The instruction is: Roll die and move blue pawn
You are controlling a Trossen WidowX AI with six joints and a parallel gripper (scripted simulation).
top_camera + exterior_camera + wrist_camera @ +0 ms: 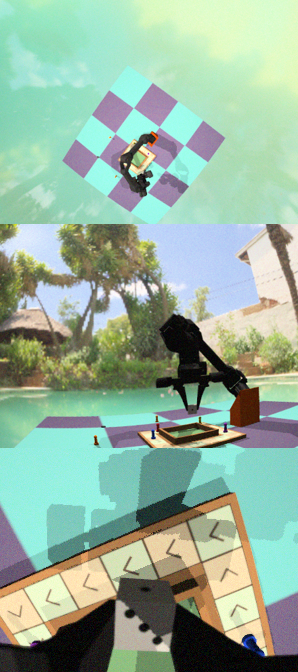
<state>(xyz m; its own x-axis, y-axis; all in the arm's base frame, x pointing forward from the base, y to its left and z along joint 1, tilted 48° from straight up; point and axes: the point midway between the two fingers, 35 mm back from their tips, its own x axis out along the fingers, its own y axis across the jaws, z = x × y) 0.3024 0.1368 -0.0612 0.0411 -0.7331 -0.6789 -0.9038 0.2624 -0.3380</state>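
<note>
Right now the blue pawn is 14 cm to the right of my gripper tip, 10 cm below it and 8 cm ahead of it. The rest, counted from my gripper tip: white die (right at my gripper tip); green-floored tray (12 cm to the right, 12 cm below, 4 cm behind); purple pawn (15 cm behind, 10 cm below, 6 cm to the right).
</note>
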